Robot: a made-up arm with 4 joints.
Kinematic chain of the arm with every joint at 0, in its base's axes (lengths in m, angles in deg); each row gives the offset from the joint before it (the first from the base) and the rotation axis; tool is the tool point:
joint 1: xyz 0 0 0.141 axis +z
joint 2: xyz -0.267 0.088 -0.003 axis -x
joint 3: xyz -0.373 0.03 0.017 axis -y
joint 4: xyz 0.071 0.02 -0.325 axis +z
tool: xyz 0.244 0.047 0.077
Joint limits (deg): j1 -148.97..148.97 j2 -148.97..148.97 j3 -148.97..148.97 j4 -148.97..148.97
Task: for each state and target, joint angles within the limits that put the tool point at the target. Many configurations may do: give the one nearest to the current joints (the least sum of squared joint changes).
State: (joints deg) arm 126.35 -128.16 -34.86 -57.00
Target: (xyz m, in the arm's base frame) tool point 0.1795 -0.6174 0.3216
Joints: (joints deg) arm 142.22 -139.53 -28.05 -48.45
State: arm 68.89 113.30 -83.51 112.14
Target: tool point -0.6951 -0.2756 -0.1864
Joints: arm 38.69 122.04 -137.94 130.44
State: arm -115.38 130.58 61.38 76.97
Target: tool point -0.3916 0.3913 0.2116
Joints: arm -67.96 148.97 52.29 125.07
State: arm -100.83 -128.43 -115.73 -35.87
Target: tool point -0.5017 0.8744 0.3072
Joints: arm -51.25 -141.79 -113.84 -10.61
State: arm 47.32 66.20 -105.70 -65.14
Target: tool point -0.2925 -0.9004 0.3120
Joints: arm 75.60 72.35 -127.18 -75.52
